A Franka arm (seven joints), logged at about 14 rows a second.
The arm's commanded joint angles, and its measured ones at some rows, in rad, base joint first. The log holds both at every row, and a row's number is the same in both.
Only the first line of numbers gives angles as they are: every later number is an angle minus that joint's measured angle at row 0.
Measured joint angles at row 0:
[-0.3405 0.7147 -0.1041 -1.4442 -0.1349 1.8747 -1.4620]
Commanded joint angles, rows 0 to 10:
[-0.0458 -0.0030 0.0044 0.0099 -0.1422 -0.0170 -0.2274]
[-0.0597 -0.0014 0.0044 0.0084 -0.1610 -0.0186 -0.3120]
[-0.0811 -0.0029 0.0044 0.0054 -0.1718 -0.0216 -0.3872]
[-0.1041 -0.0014 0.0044 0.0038 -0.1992 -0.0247 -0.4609]
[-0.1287 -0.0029 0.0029 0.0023 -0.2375 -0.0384 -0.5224]
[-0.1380 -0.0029 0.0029 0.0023 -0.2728 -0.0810 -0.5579]
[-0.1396 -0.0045 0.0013 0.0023 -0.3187 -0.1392 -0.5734]
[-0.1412 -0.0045 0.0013 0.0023 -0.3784 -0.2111 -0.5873]
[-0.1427 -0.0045 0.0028 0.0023 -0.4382 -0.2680 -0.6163]
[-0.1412 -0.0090 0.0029 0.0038 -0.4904 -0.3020 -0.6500]
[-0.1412 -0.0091 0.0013 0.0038 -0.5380 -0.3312 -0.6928]
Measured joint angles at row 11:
[-0.1470 0.0003 -0.0004 0.0024 -0.4614 -0.2697 -0.6309]
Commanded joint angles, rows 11 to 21:
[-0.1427 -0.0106 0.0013 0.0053 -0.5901 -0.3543 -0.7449]
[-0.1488 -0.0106 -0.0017 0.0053 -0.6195 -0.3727 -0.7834]
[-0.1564 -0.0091 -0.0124 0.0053 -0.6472 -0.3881 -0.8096]
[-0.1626 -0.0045 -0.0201 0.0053 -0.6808 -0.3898 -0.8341]
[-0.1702 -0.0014 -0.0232 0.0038 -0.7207 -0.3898 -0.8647]
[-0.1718 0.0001 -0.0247 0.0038 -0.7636 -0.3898 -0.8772]
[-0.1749 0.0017 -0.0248 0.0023 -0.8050 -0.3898 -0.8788]
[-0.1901 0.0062 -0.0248 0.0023 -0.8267 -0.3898 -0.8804]
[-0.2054 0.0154 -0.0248 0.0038 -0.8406 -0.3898 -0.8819]
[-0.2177 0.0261 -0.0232 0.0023 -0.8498 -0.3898 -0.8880]
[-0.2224 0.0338 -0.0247 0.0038 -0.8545 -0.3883 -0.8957]
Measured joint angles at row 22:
[-0.2087 0.0120 -0.0247 -0.0034 -0.8248 -0.3786 -0.8730]
